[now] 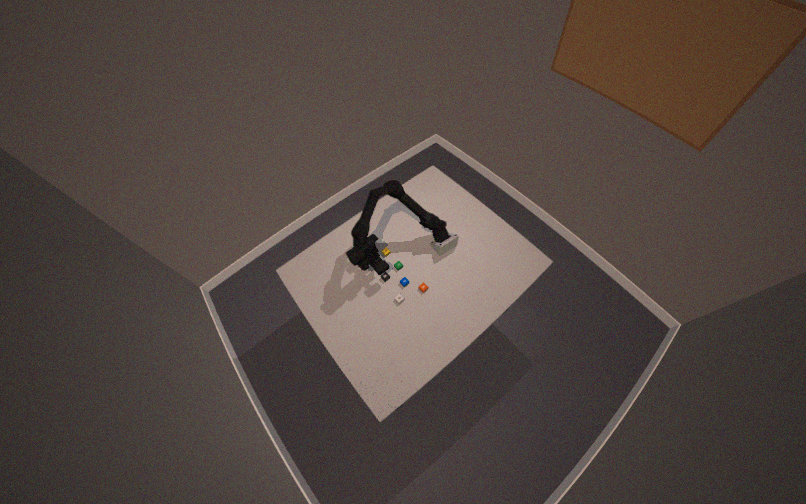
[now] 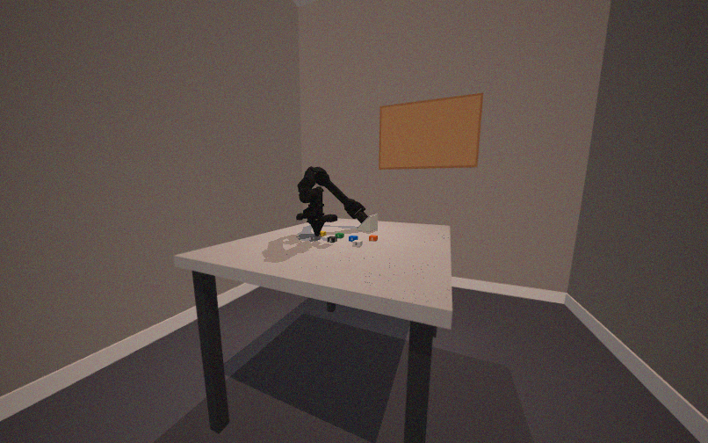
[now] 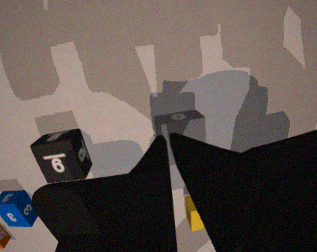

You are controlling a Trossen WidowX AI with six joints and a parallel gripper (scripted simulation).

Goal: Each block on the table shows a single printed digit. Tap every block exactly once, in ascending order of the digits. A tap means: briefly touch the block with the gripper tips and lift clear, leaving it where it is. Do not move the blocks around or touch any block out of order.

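Now: gripper tip 1 cm to the left of the grey block and 1 cm above it. Also, from my gripper tip: yellow block (9 cm behind, 4 cm to the right, 1 cm below); green block (10 cm behind, 6 cm to the left, 1 cm below); black block (8 cm to the left, 1 cm below, 1 cm behind).
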